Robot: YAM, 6 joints.
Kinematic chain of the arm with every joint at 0, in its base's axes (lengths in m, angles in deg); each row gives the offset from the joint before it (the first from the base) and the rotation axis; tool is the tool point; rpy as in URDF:
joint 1: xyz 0 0 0.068 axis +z
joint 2: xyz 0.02 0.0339 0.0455 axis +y
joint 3: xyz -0.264 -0.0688 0 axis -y
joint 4: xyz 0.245 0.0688 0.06 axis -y
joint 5: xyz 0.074 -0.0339 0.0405 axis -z
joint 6: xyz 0.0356 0 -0.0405 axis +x
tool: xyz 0 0 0 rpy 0 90 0
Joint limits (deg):
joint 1: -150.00..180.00
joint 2: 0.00..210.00
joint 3: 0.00..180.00
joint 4: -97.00..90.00
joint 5: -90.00..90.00
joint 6: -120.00..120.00
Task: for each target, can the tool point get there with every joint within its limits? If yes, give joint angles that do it. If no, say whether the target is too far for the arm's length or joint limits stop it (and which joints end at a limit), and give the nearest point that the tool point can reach.
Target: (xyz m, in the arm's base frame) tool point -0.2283 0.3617 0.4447
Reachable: yes | joints 119.37 126.43 159.70 -73.24 -37.23 -45.31
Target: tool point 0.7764 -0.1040 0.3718
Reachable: no: too far | nearest point 0.6074 -0.0814 0.3141 | short by 0.180 m
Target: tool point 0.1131 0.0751 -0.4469
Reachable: no: joint limits stop it (at a limit: joint 2) | nearest point 0.1303 0.0865 -0.3684 | short by 0.081 m
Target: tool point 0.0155 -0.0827 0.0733
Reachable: yes | joints -81.23 119.01 25.11 -74.23 -4.30 97.83
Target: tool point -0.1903 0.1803 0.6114
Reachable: yes | joints -38.59 35.24 118.14 28.04 -38.68 -95.64
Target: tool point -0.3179 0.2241 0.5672
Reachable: yes | joints 146.52 111.75 123.90 53.70 18.99 71.60
